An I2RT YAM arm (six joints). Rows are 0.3 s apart.
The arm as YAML. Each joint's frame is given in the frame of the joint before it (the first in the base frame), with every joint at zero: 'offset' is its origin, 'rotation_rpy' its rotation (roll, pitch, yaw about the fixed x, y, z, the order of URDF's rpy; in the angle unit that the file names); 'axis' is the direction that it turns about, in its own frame. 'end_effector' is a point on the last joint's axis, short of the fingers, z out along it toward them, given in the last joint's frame.
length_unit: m
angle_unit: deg
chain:
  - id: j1
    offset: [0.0, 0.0, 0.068]
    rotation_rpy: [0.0, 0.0, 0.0]
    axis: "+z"
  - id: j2
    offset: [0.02, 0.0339, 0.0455]
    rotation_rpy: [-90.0, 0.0, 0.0]
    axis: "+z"
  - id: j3
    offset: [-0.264, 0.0, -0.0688]
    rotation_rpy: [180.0, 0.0, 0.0]
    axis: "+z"
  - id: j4
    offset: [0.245, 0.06, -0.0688]
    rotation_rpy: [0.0, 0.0, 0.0]
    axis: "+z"
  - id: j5
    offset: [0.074, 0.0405, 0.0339]
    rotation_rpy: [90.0, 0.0, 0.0]
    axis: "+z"
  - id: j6
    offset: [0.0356, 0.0, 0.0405]
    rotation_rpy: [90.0, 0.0, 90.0]
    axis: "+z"
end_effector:
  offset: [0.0, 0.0, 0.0]
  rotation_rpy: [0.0, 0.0, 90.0]
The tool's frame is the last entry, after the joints.
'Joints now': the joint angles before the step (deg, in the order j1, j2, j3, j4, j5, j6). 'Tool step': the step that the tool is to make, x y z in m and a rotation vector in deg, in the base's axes. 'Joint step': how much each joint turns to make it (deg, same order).
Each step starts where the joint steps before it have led.
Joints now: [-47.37 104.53 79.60 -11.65 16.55 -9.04]
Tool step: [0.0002 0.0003 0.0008 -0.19 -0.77 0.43]
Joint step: [0.00 -0.18 -0.25 0.70 -0.61 0.10]
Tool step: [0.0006 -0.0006 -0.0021 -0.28 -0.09 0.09]
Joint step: [0.01 0.22 -0.32 0.85 0.00 -0.16]
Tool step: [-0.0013 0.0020 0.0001 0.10 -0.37 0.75]
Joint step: [-0.01 -0.57 -0.76 0.41 -0.82 -0.17]
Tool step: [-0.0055 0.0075 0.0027 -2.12 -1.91 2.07]
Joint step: [0.00 -2.61 -3.72 4.26 -1.70 -1.21]
